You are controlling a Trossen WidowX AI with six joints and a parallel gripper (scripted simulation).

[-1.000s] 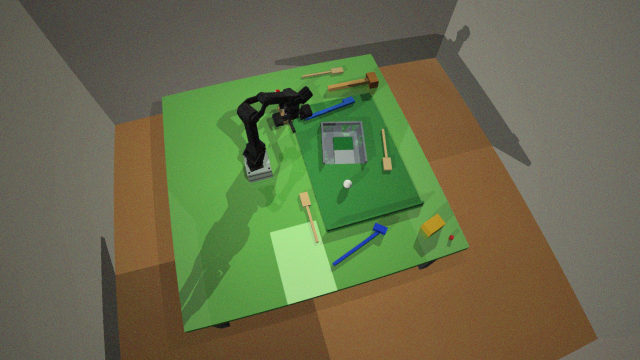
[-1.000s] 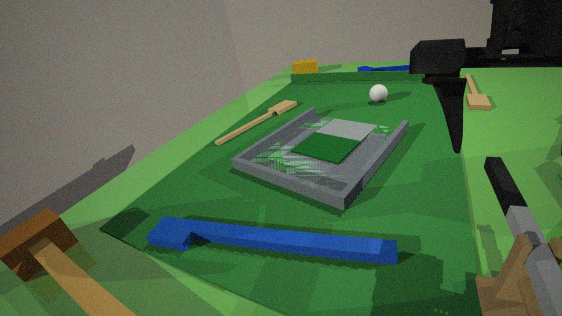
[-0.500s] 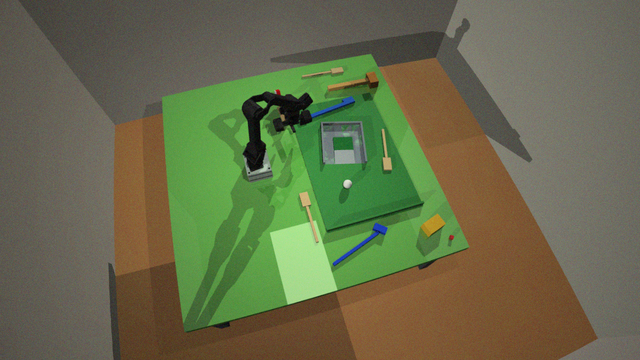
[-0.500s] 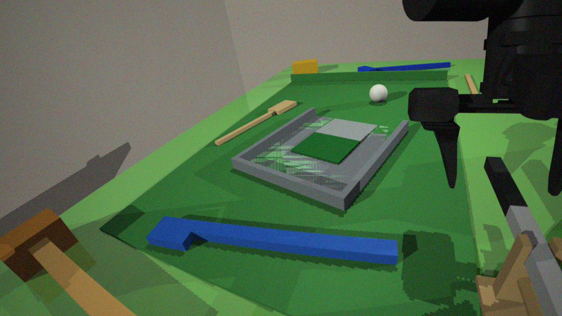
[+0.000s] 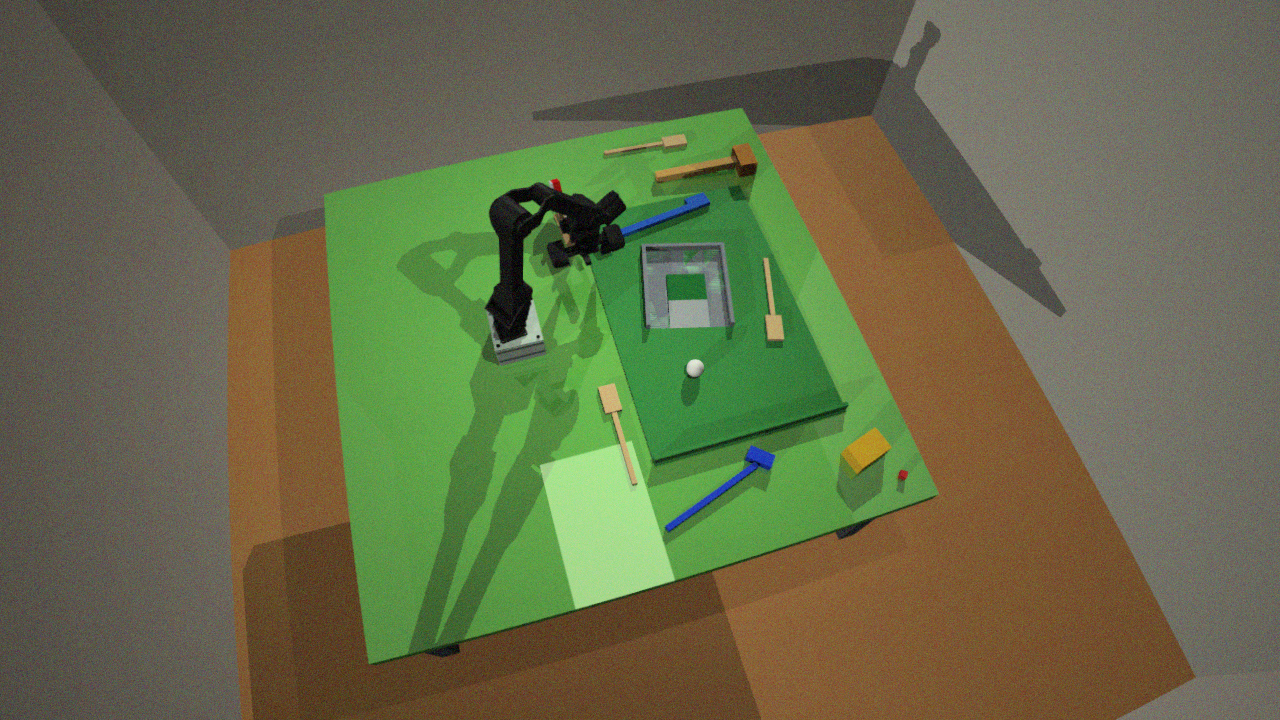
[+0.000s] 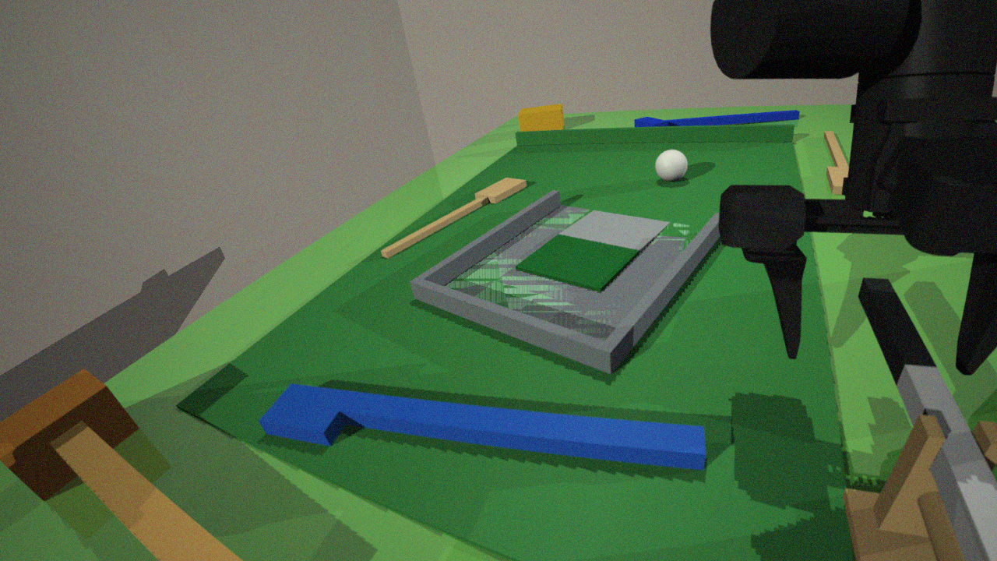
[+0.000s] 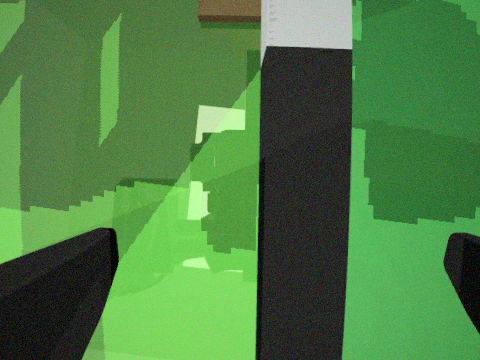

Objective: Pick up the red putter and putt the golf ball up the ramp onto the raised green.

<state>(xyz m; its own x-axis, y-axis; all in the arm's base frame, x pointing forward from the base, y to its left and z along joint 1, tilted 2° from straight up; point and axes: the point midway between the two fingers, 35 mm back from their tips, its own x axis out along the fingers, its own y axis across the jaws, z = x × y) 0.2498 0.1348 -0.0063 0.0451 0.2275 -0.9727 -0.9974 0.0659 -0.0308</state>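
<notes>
My gripper tip is 130 mm to the right of the tan stand and 10 mm short of it. The rest, counted from my gripper tip: small red cube 840 mm to the right, 430 mm ahead, 30 mm below; then yellow block 750 mm to the right, 380 mm ahead, 10 mm below; then white golf ball 400 mm to the right, 120 mm ahead, 10 mm below.
</notes>
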